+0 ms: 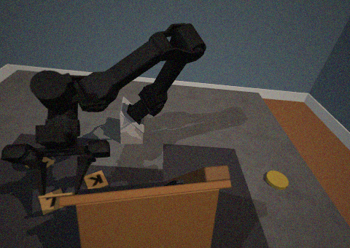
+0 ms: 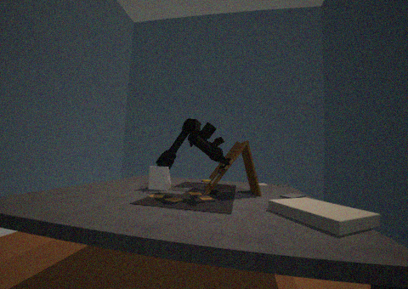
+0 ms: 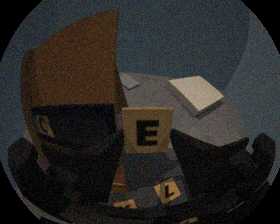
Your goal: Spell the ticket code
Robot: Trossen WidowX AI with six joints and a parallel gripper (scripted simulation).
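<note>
Right now the ticket is 13 cm to the left of my gripper tip, 8 cm below it and 7 cm behind it. From my gripper tip the other things lie so: dark mat: 19 cm behind, 16 cm below, 10 cm to the left; then tile: 32 cm behind, 16 cm below, 12 cm to the right; then long white slab: 33 cm ahead, 24 cm to the right, 14 cm below.
</note>
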